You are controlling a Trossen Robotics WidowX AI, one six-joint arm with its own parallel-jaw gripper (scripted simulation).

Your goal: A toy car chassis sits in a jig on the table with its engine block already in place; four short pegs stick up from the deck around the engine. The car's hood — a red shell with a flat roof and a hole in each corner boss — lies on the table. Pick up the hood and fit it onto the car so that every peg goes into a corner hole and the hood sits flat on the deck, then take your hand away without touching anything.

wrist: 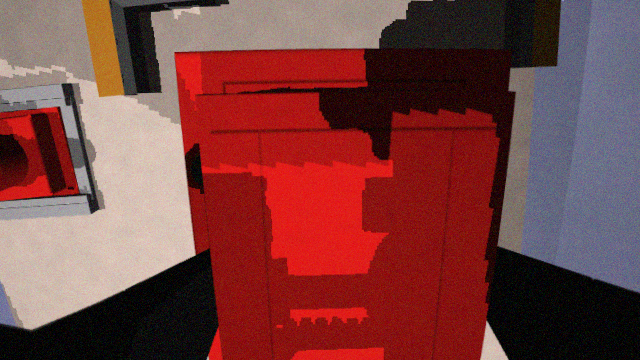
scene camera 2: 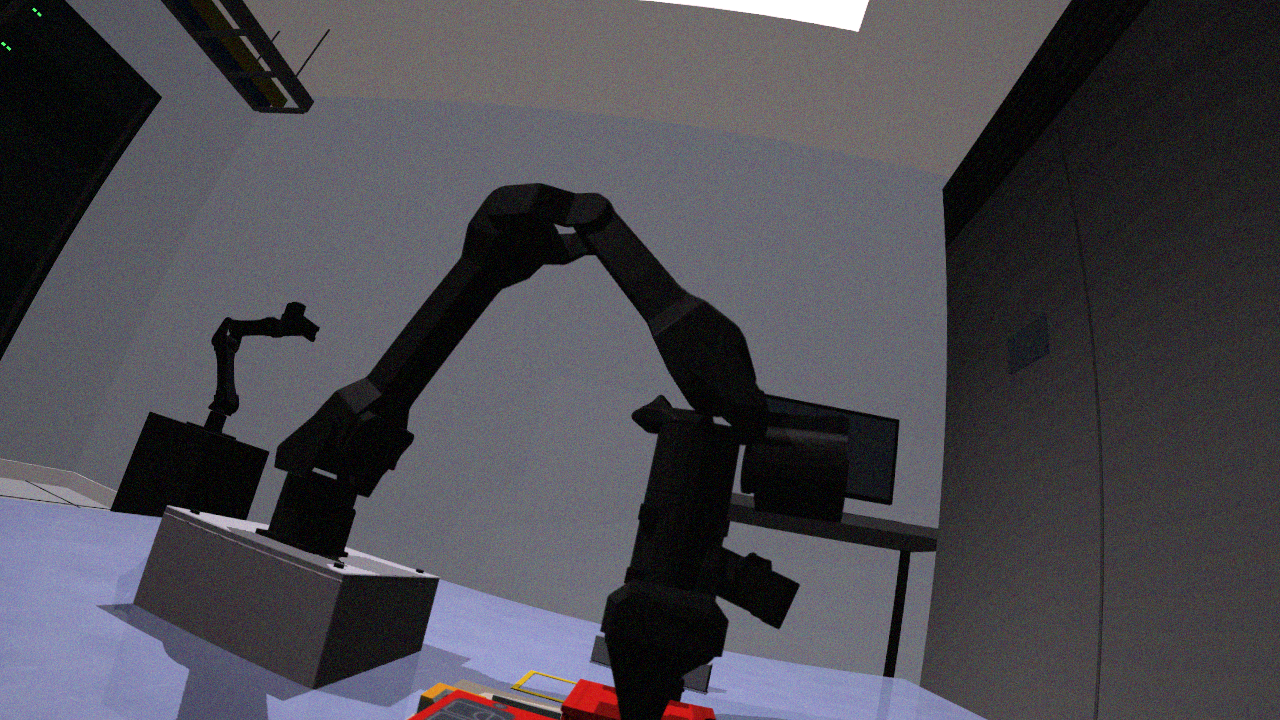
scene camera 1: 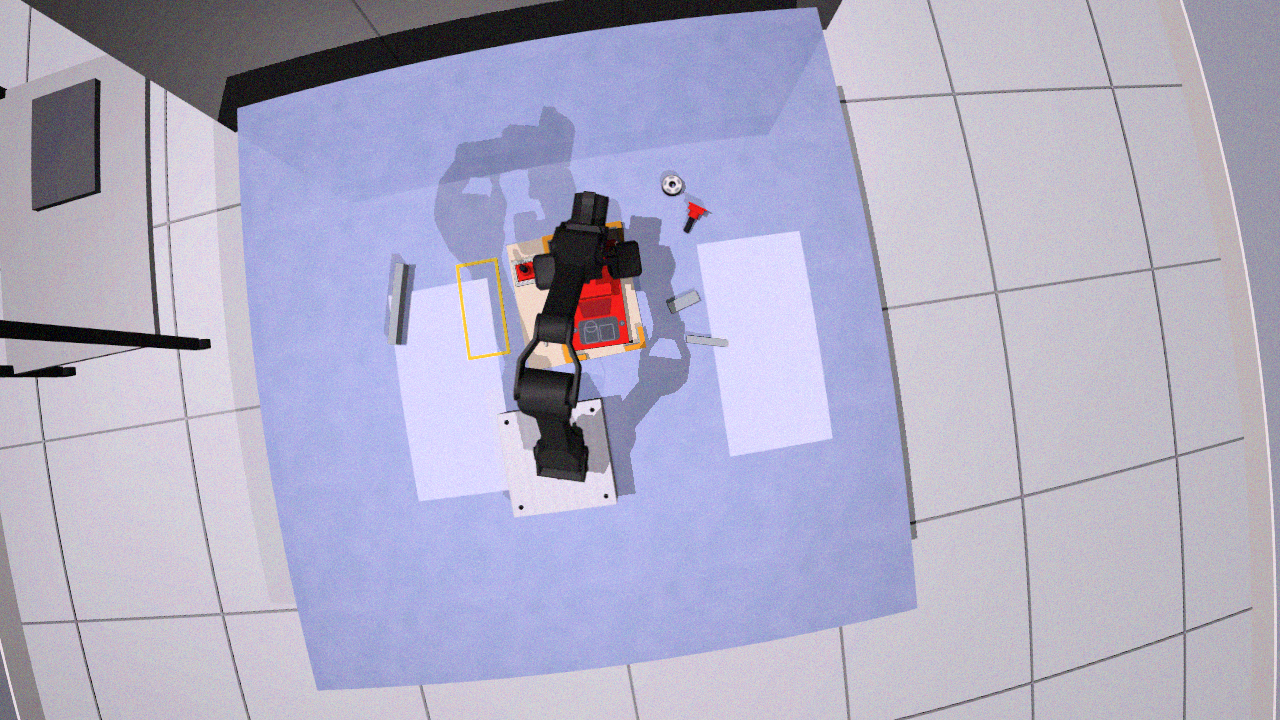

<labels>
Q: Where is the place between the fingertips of my gripper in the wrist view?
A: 348, 260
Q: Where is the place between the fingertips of my gripper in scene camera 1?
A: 589, 272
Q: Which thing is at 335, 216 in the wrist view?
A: A red hood.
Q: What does my gripper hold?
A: A red hood.
</labels>
